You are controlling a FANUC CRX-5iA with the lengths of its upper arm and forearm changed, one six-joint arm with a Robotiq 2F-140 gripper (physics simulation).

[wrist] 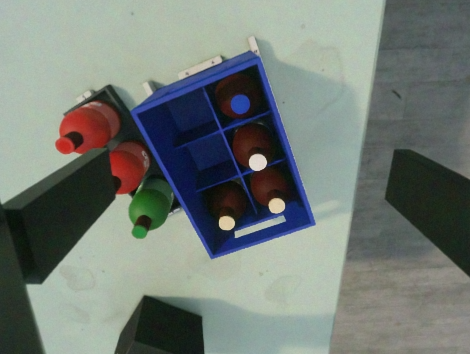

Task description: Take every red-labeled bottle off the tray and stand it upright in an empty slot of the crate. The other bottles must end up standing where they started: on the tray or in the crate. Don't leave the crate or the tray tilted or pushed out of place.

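My gripper [251, 174] is open and empty, its fingers wide apart at the left and right of the view, above the crate. The blue crate [162, 150] stands upright with six slots. Four brown bottles stand in it: one with a blue cap [240, 104], one with a white cap [257, 162], and two with cream caps [276, 205] [226, 223]. The upper and middle slots of its left column are empty. The dark tray [121, 106], left of the crate, holds a red bottle [89, 126], a second red bottle [131, 167] partly hidden by the left finger, and a green bottle [149, 208].
White blocks [200, 66] [254, 45] [149, 88] sit by the crate's upper end, and another white block [85, 95] by the tray. A black block-shaped part [167, 325] shows at the bottom. The table's edge [362, 135] runs down the right side, with grey floor beyond.
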